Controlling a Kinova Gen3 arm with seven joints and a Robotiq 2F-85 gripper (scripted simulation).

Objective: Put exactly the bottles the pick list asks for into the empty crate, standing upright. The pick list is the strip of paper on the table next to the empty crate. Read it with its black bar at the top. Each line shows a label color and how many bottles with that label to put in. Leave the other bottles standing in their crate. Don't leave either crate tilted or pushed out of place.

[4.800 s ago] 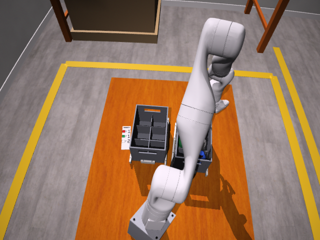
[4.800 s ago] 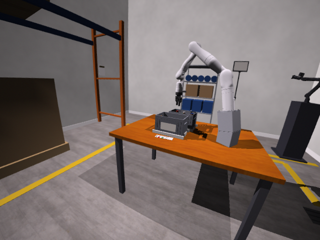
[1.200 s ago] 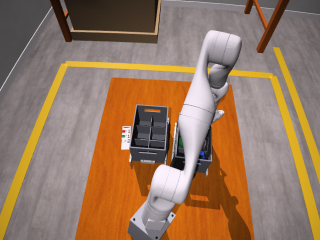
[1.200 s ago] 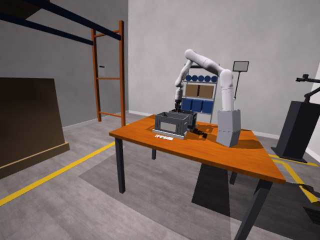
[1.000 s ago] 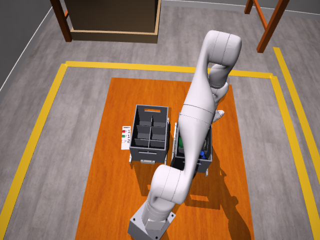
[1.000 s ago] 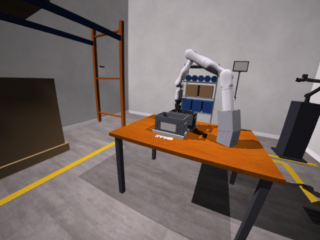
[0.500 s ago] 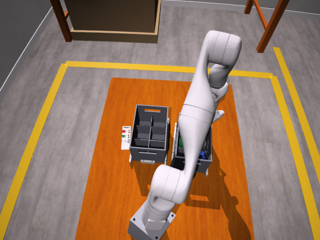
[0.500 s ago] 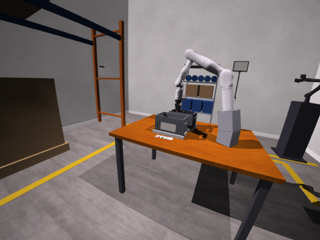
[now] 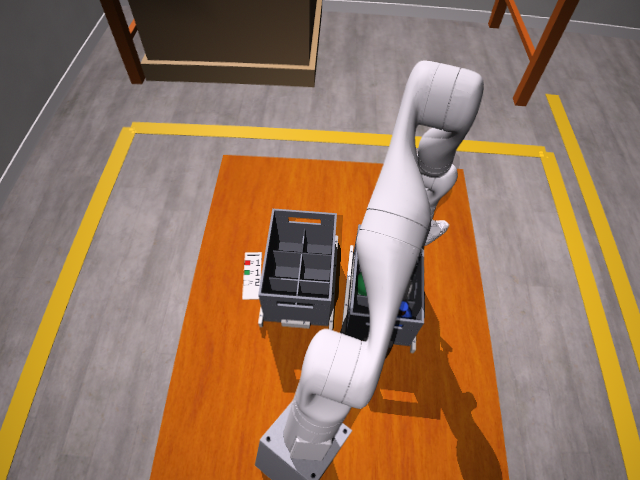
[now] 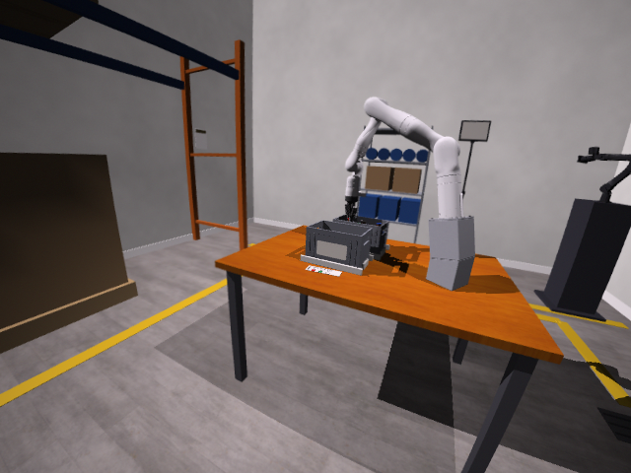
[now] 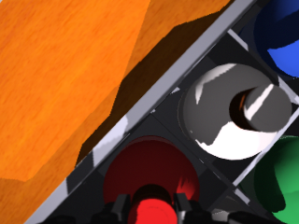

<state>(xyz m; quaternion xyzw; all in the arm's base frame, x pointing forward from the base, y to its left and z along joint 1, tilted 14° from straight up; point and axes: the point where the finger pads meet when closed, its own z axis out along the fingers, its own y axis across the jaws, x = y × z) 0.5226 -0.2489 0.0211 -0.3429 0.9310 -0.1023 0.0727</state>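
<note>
My hand is 70 mm above the red bottle. Round my hand: pick list (440 mm to the left, 160 mm below, 20 mm behind); blue bottle (180 mm behind, 70 mm below, 20 mm to the left); green bottle (100 mm to the left, 80 mm behind, 70 mm below).
</note>
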